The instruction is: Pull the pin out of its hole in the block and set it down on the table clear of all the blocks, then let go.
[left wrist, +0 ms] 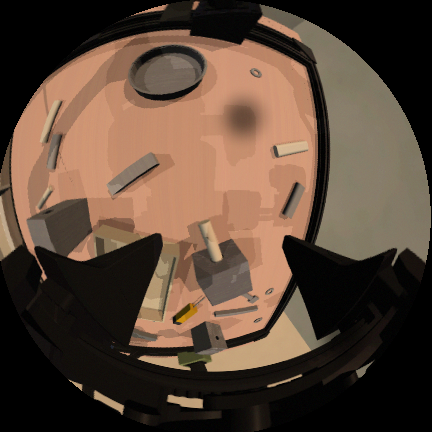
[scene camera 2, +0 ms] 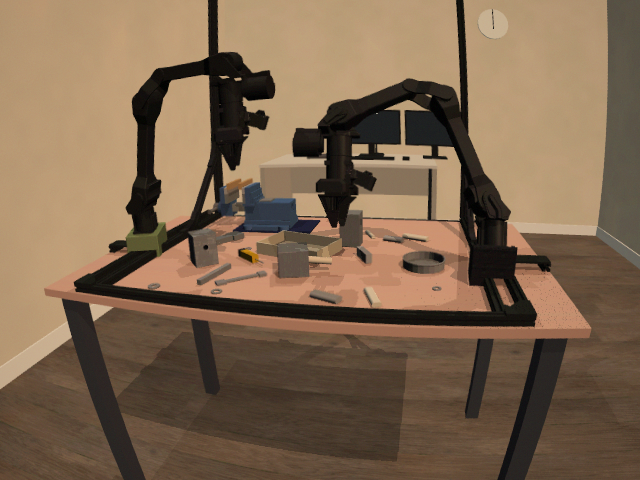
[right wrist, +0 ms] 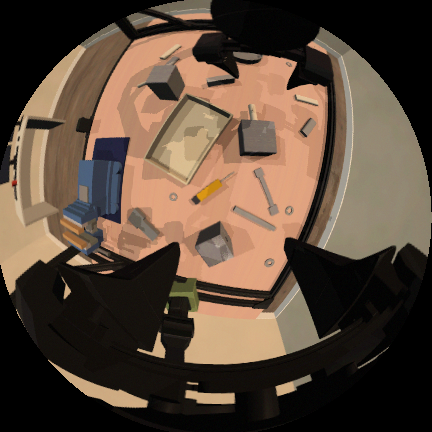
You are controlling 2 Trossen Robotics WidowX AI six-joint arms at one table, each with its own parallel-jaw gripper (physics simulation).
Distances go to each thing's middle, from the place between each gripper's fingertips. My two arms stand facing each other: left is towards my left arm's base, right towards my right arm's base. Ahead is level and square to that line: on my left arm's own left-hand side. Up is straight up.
Right now the beige tray [right wrist: 182, 142] is 12 cm behind my right hand, 11 cm to the left of it and 22 cm below it. Round my right hand: tall grey block [left wrist: 63, 245]: 21 cm behind, 21 cm to the left, 19 cm below; then round grey dish [scene camera 2: 424, 262]: 8 cm behind, 43 cm to the left, 23 cm below.
Now: left hand 110 mm past the beige tray, 140 mm to the left of it and 90 mm above it. Round my left hand: tall grey block 200 mm behind, 30 mm to the right, 60 mm below; round grey dish 70 mm behind, 190 mm to the left, 90 mm below.
